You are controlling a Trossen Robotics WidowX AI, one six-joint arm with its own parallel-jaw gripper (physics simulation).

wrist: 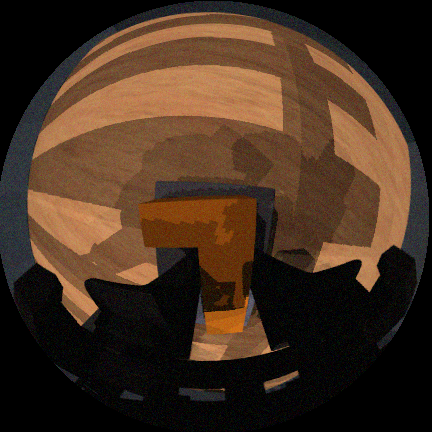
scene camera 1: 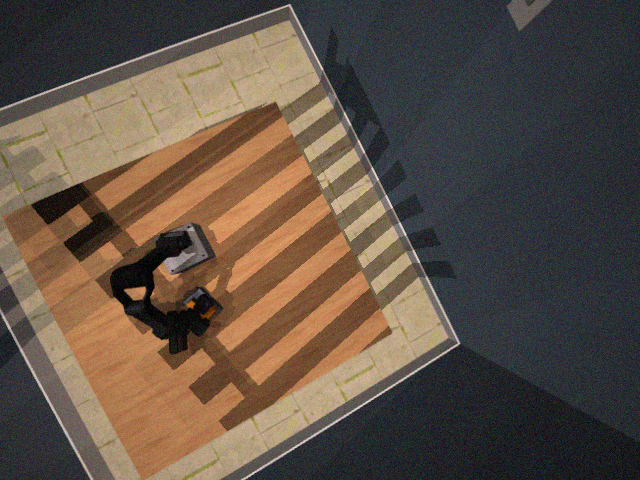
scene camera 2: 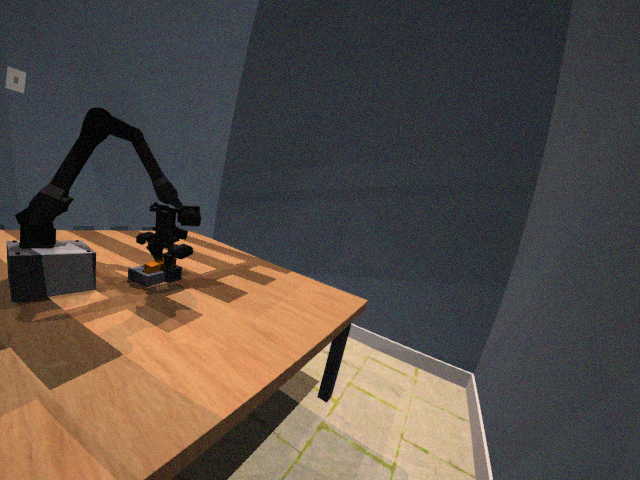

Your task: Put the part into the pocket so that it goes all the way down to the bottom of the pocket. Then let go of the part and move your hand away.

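Seen in the pictures: gripper, fingertip midpoint: [wrist: 221,249] [scene camera 1: 204,311] [scene camera 2: 163,267]; arm's base, origin of the base link: [scene camera 1: 181,240] [scene camera 2: 36,245].
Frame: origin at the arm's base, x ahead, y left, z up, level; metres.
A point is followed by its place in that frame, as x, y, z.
The orange L-shaped part [scene camera 1: 210,311] @[0.322, -0.030, -0.037] [scene camera 2: 153,266] @[0.262, -0.106, -0.048] [wrist: 227,230] @[0.334, -0.059, -0.039] is between the fingers of my gripper [scene camera 1: 199,308] @[0.312, -0.066, -0.069] [scene camera 2: 164,262] @[0.312, -0.066, -0.069] [wrist: 221,249] @[0.312, -0.066, -0.069], which is shut on it. The dark blue-grey block with the pocket [scene camera 1: 196,292] @[0.222, -0.063, -0.069] [scene camera 2: 138,277] @[0.224, -0.092, -0.085] [wrist: 165,188] @[0.337, -0.010, -0.069] lies on the table under the part. In the wrist view the part covers most of the block, and its short arm reaches past the block's left edge. In scene camera 2 the part's top stands above the block's rim. The pocket's opening and the part's underside are hidden, so I cannot tell how deep the part sits.
The arm's grey base box [scene camera 1: 199,250] @[0.066, 0.046, -0.003] [scene camera 2: 69,271] @[0.057, -0.098, -0.044] stands on the wooden table [scene camera 1: 289,248] @[0.215, 0.391, -0.105] [scene camera 2: 248,330] @[0.346, -0.481, -0.105] near the block. The table's edge and a dark leg [scene camera 2: 334,364] show in scene camera 2. Striped shadows cross the table.
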